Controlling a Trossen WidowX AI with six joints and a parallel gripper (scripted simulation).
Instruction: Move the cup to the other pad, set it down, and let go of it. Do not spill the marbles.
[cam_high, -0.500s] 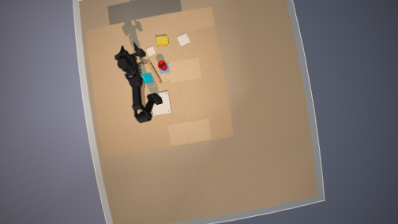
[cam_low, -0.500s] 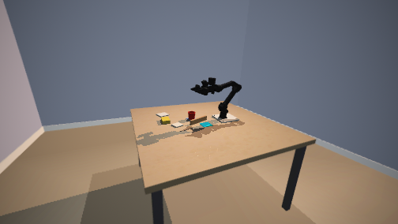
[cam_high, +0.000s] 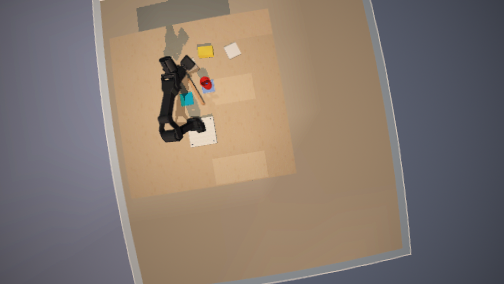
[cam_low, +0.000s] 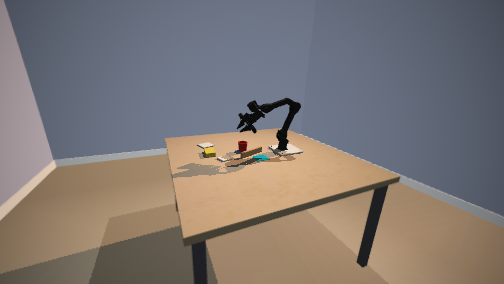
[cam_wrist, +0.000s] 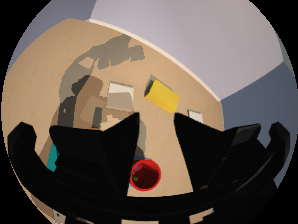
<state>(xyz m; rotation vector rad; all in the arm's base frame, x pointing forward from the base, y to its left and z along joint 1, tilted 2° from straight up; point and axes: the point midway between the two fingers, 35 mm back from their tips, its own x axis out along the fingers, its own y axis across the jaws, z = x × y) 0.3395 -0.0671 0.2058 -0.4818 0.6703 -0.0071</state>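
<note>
Now: the red cup 150 mm below my gripper tip, 70 mm behind it and 60 mm to the right of it. From my gripper tip the other things lie so: cyan pad 200 mm below, 130 mm behind, 120 mm to the left; wooden bar 180 mm below, 100 mm behind, 30 mm to the left; light blue pad 200 mm below, 80 mm behind, 60 mm to the right.
</note>
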